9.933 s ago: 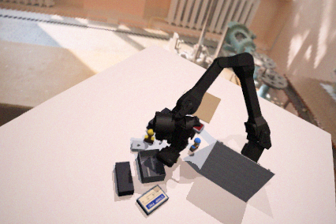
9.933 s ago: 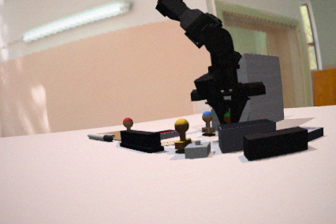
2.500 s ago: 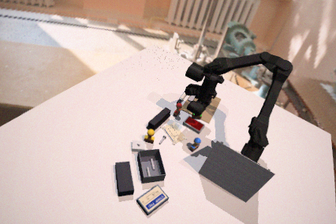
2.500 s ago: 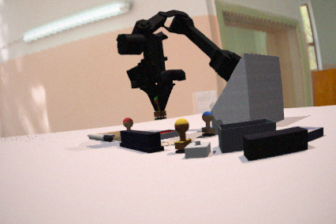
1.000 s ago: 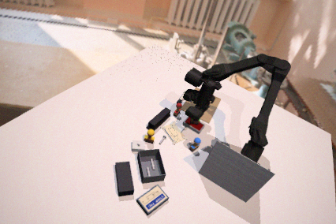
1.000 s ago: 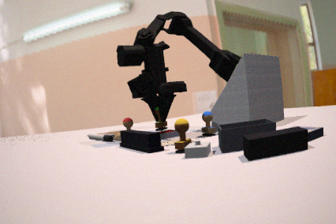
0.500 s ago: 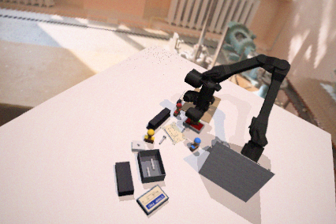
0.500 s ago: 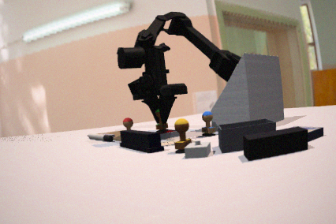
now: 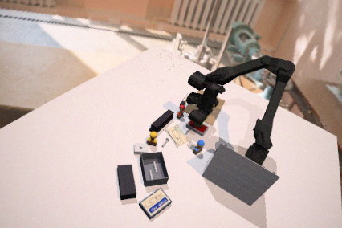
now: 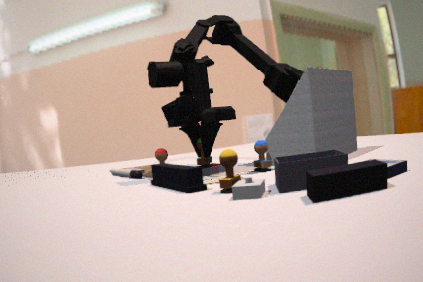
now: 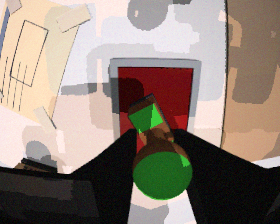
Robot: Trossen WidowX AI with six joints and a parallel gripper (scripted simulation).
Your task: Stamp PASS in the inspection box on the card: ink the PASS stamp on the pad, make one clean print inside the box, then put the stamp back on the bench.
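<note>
My gripper tip is now right at the green-knobbed stamp. Round my gripper tip: red-knobbed stamp (100 mm ahead, 20 mm below); cream card (110 mm to the left, 40 mm below, 40 mm ahead); red ink pad (30 mm below).
</note>
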